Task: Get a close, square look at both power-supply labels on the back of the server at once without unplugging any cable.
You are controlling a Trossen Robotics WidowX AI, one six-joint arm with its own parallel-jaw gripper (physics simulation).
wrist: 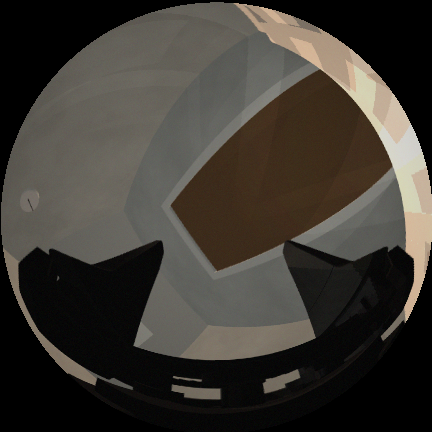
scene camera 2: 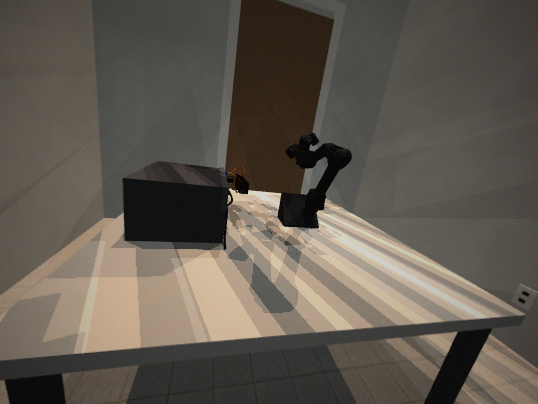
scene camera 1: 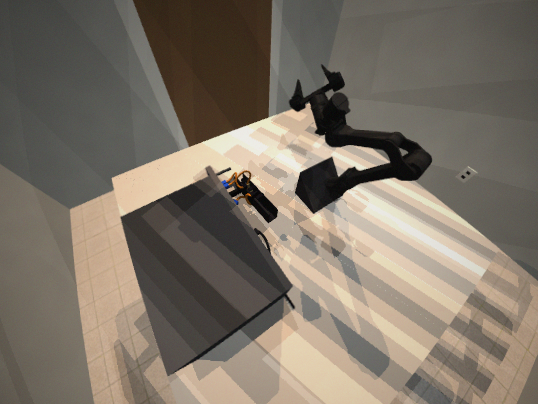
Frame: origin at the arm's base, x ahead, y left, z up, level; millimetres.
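Where they show: gripper, fingertip midpoint: (wrist: 224,247) (scene camera 1: 309,72); arm's base at its link origin: (scene camera 2: 308,212) (scene camera 1: 331,183).
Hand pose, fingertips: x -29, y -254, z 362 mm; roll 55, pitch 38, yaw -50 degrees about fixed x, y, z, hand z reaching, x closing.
Note:
Each offset is from my fingertips to the top centre of the thing. "spot": to the spot under its first point. Level surfaces: height alone.
The server (scene camera 1: 210,260) (scene camera 2: 175,212) is a large dark box at the left of the table. Its back faces the arm's side; orange cables with blue plugs @(spot: 437 mm ahead, 63 mm left, 221 mm down) (scene camera 1: 225,184) and a black block @(379 mm ahead, 136 mm left, 214 mm down) (scene camera 1: 263,206) (scene camera 2: 242,185) stick out there. A black cable loop @(spot: 446 mm ahead, 281 mm left, 303 mm down) (scene camera 1: 265,241) hangs lower on that side. The power-supply labels do not show in any view; the back is seen edge-on in both scene views. My gripper (scene camera 1: 311,73) (scene camera 2: 299,143) (wrist: 224,247) is open and empty, raised above the table's far part. It is apart from the server and points away from it.
The arm's black base block (scene camera 1: 317,186) (scene camera 2: 296,210) stands on the table @(425 mm down) (scene camera 1: 415,300) (scene camera 2: 230,305), right of the server's back. A brown door (scene camera 1: 210,60) (scene camera 2: 280,90) (wrist: 280,170) is beyond the table. A wall outlet (scene camera 1: 466,174) (scene camera 2: 524,297) is at the right.

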